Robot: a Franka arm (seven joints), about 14 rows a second.
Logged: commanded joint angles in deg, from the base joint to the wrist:
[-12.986, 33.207, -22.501, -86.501, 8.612, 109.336, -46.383]
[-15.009, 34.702, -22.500, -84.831, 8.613, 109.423, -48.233]
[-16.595, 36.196, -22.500, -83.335, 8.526, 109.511, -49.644]
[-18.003, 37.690, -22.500, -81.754, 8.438, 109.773, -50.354]
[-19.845, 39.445, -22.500, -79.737, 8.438, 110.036, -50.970]
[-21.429, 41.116, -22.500, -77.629, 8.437, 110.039, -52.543]
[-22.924, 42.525, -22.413, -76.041, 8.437, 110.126, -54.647]
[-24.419, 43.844, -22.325, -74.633, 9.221, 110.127, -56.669]
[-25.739, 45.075, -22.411, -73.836, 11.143, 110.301, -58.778]
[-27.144, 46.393, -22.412, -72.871, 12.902, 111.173, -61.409]
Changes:
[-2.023, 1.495, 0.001, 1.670, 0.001, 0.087, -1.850]
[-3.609, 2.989, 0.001, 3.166, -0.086, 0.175, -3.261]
[-5.017, 4.483, 0.001, 4.747, -0.174, 0.437, -3.971]
[-6.859, 6.238, 0.001, 6.764, -0.174, 0.700, -4.587]
[-8.443, 7.909, 0.001, 8.872, -0.175, 0.703, -6.160]
[-9.938, 9.318, 0.088, 10.460, -0.175, 0.790, -8.264]
[-11.433, 10.637, 0.176, 11.868, 0.609, 0.791, -10.286]
[-12.753, 11.868, 0.090, 12.665, 2.531, 0.965, -12.395]
[-14.158, 13.186, 0.089, 13.630, 4.290, 1.837, -15.026]

